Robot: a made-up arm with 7 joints.
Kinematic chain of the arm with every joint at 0, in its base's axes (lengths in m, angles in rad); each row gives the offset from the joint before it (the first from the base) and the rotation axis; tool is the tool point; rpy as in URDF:
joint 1: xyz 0 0 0.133 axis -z
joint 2: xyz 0 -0.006 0.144 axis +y
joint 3: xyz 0 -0.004 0.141 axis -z
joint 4: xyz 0 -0.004 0.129 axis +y
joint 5: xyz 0 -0.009 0.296 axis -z
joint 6: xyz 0 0 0.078 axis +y
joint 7: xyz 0 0 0.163 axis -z
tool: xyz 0 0 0 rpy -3.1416 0 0
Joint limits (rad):
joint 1: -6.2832..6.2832
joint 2: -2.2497..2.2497
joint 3: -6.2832..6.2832
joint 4: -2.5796..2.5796
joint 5: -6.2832..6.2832
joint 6: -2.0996..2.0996
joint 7: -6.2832..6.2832
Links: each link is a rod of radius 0.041 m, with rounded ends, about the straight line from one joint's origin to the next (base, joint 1, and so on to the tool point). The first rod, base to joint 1, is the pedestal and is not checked.
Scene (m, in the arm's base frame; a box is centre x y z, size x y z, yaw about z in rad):
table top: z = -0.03
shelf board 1: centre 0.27 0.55 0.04 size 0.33 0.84 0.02 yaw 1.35
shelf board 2: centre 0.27 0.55 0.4 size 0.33 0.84 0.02 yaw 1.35
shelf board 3: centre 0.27 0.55 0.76 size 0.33 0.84 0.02 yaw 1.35
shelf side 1: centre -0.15 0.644 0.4 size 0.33 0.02 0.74 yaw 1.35
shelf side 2: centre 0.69 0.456 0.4 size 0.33 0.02 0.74 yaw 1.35
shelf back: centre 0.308 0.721 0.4 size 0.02 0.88 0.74 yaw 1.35
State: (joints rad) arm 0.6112 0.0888 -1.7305 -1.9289 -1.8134 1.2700 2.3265
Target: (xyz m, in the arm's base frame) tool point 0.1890 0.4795 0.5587
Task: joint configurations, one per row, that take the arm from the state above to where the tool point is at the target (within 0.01 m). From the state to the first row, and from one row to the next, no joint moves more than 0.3 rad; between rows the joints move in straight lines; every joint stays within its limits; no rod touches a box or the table.
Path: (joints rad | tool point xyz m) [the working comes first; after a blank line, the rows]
Joints at the target: 2.0997 -0.2157 -0.4726 -1.2997 -1.5882 1.1816 2.3265
Straight joint move there: touches shelf side 1.

1: 0.9042 0.1887 -1.5285 -1.8542 -1.8175 1.2367 2.4577 | -0.3971 -0.1483 0.4181
2: 1.1973 0.2886 -1.3264 -1.7795 -1.8216 1.2033 2.5889 | -0.4201 0.0292 0.4802
3: 1.4903 0.3884 -1.1244 -1.7048 -1.8257 1.1700 2.7201 | -0.3558 0.1877 0.5533
4: 1.7834 0.4883 -0.9223 -1.6300 -1.8299 1.1366 2.8514 | -0.2271 0.2836 0.6320
5: 1.8888 0.2536 -0.7724 -1.5199 -1.7493 1.1516 2.6764 | -0.1081 0.3823 0.6371
6: 1.9943 0.0190 -0.6225 -1.4098 -1.6688 1.1666 2.5015 | 0.0358 0.4515 0.6109
7: 2.0997 -0.2157 -0.4726 -1.2997 -1.5882 1.1816 2.3265 | 0.1890 0.4795 0.5587

